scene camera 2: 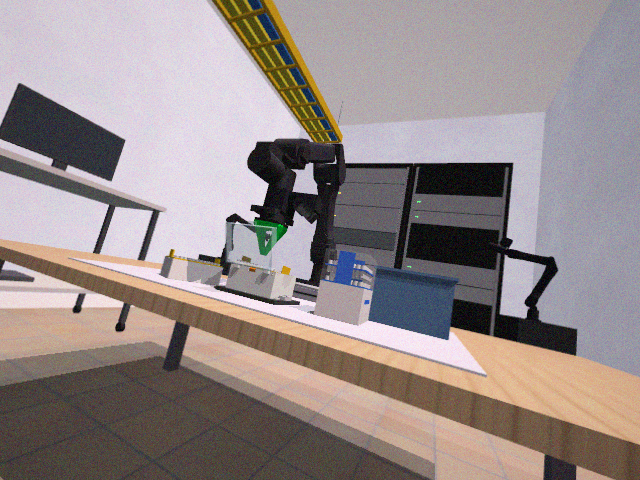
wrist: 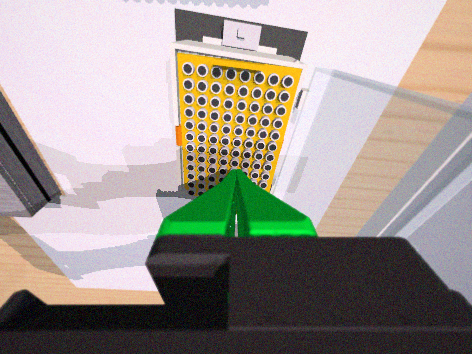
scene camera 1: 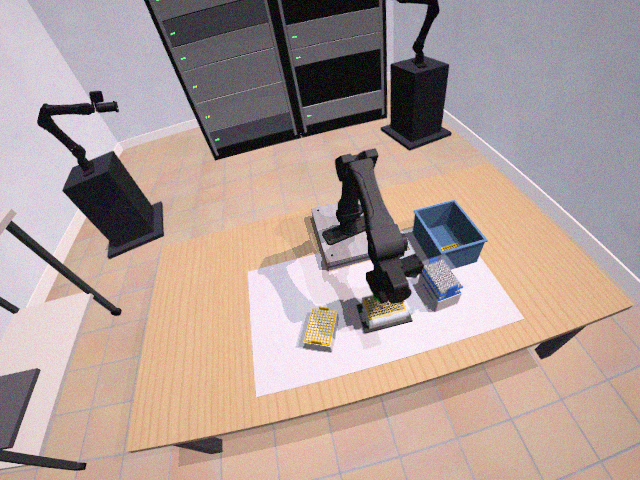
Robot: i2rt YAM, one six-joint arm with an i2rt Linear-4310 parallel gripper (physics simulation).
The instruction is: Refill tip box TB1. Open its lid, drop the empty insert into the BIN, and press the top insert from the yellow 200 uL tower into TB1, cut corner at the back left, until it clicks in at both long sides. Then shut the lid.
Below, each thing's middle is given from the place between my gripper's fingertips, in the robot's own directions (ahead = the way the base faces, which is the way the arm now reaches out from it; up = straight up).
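Scene:
From my hand: clear lid (scene camera 2: 251, 245), 10 mm to the right, 60 mm ahead, 10 mm above; 200 uL tower (scene camera 2: 174, 268), 190 mm to the right, 40 mm behind, 60 mm below; blue-and-white tip box (scene camera 2: 346, 285), 200 mm to the left, 20 mm ahead, 30 mm below; blue bin (scene camera 2: 419, 302), 350 mm to the left, 130 mm behind, 30 mm below.

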